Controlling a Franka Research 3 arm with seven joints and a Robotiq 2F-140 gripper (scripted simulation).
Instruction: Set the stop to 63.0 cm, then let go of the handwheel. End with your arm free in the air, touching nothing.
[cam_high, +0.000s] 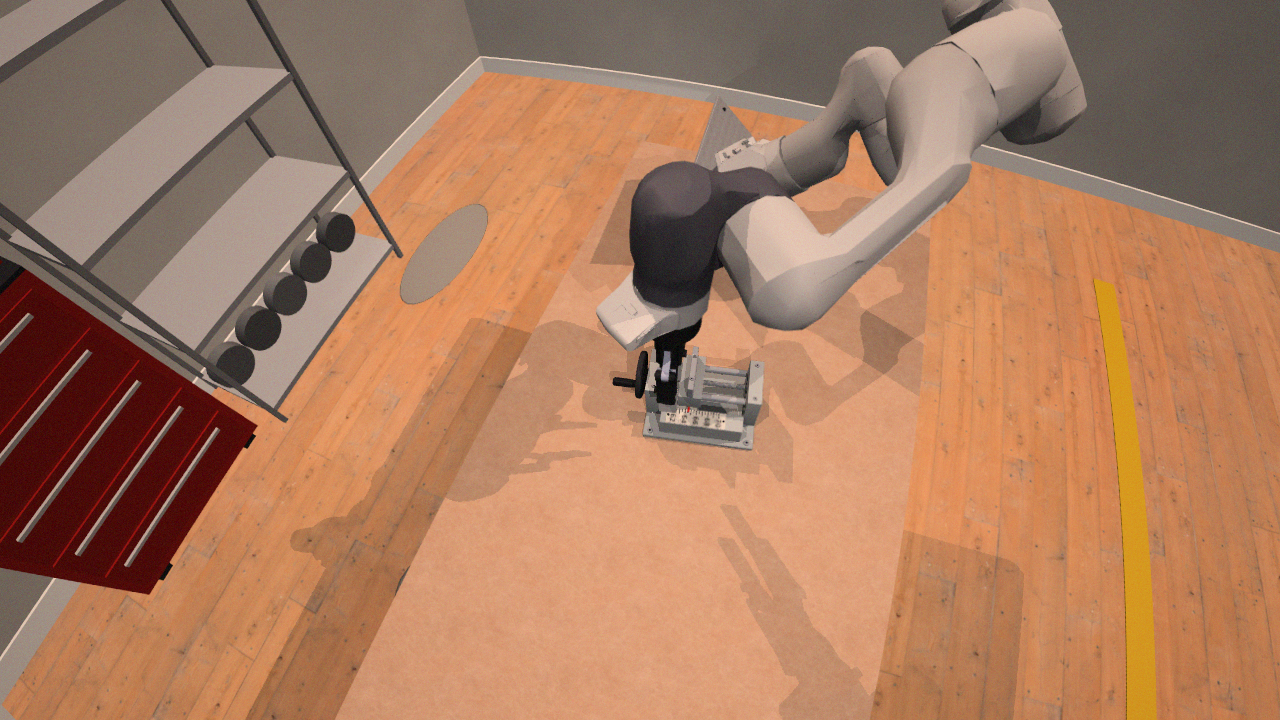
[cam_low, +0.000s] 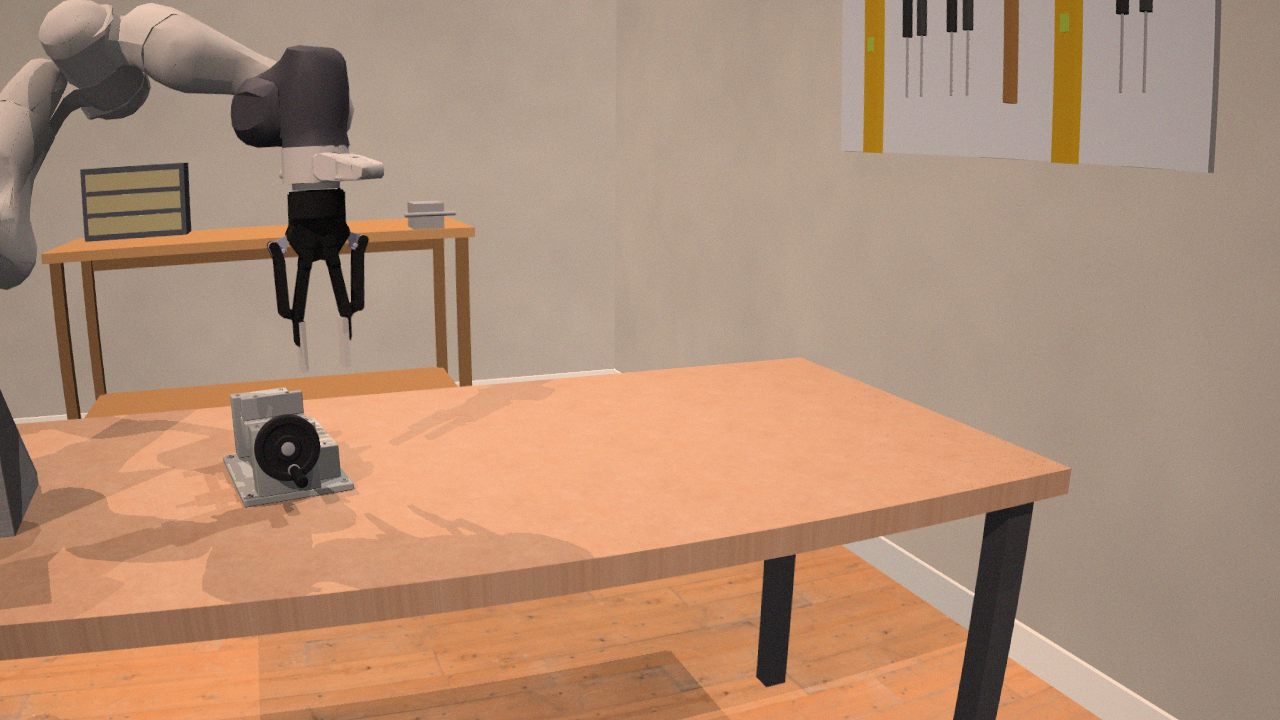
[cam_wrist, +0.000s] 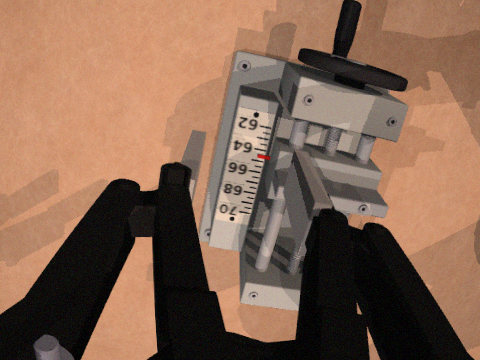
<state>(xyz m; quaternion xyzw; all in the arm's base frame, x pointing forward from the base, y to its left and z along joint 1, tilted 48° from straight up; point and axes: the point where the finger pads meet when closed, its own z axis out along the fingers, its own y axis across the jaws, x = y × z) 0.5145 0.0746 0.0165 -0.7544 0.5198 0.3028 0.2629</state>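
Now: the black handwheel 40 mm behind my hand, 90 mm to the right of it and 140 mm below it. Also, from my hand: sliding stop 70 mm behind, 10 mm to the left, 100 mm below.
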